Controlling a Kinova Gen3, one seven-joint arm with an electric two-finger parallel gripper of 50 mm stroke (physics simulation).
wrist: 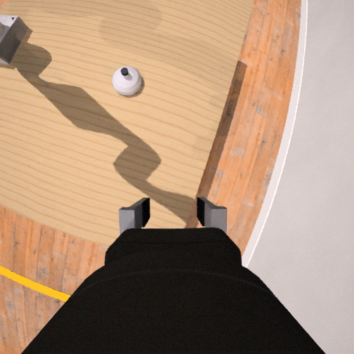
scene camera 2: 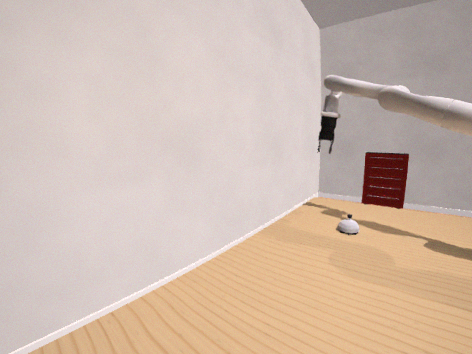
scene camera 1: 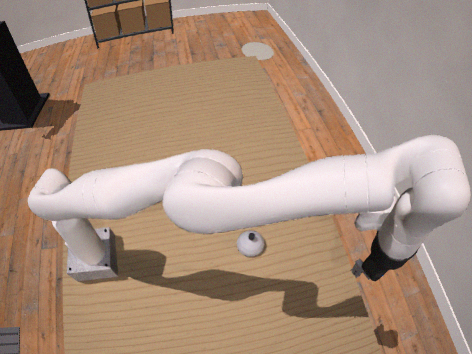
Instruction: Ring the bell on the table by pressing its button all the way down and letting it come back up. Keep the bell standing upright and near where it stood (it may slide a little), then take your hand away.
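Frame: origin at the arm's base, x ahead, y left, z up, level; metres.
Seen in the pictures: gripper, between the fingertips: (scene camera 2: 324,152) (scene camera 1: 364,265); arm's base, origin of its link: (scene camera 1: 91,251).
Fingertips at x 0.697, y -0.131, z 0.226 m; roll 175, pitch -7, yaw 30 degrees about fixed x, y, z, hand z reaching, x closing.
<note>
Offsets run from my fingertips to a thing's top centre. Level surfaces: height alone.
A white dome-shaped bell {0.228 m down, 0.219 m back, 0.195 m left} (scene camera 1: 250,245) (scene camera 2: 348,227) (wrist: 127,82) stands upright on the wood-grained table top {0.294 m down} (scene camera 1: 190,105) (scene camera 2: 240,310) (wrist: 45,165). Its small black button {0.228 m down, 0.219 m back, 0.195 m left} (scene camera 1: 251,236) (scene camera 2: 350,216) (wrist: 125,72) stands up at the top of the dome. My gripper (scene camera 2: 324,150) (wrist: 173,207) is open and empty. It points down and hangs high above the table's edge, well away from the bell and not touching it. In the wrist view the bell lies ahead of the fingers and to the left. In scene camera 1 the fingertips are partly hidden behind the gripper body.
The arm's base (scene camera 1: 92,255) (wrist: 10,40) stands at the table's far end from the gripper. The forearm (scene camera 1: 300,187) stretches high across the table, and its shadow falls beside the bell. A grey wall (scene camera 1: 400,65) (wrist: 330,130) rises beyond the gripper. A red cabinet (scene camera 2: 385,180) stands in the background.
</note>
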